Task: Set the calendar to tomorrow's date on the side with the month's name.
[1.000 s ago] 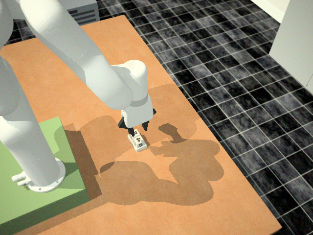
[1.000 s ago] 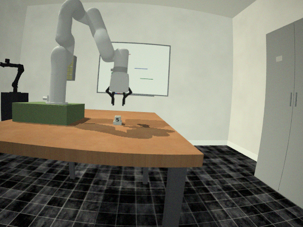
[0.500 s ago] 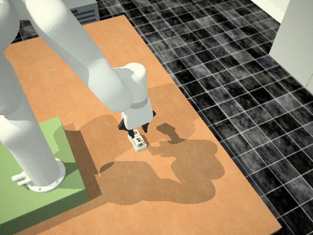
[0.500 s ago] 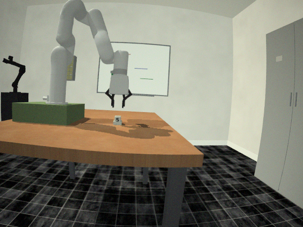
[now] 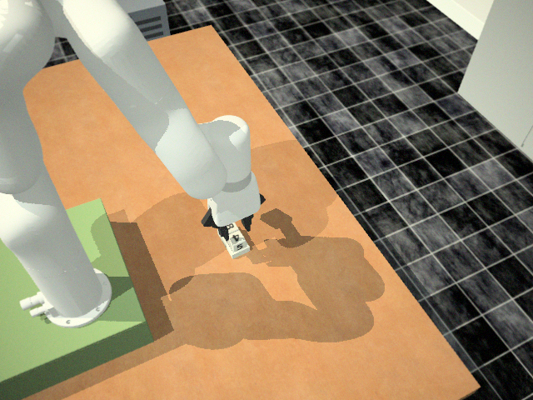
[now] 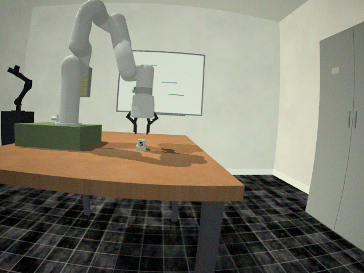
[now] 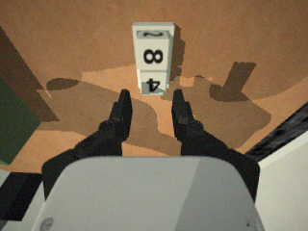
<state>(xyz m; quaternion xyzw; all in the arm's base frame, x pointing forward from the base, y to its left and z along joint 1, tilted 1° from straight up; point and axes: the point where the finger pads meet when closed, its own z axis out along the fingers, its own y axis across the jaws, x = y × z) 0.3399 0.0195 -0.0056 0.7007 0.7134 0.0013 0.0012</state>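
Now: hand 6 cm above the calendar cube. From my hand the other things lie so: calendar tray: 8 cm below, 2 cm to the left.
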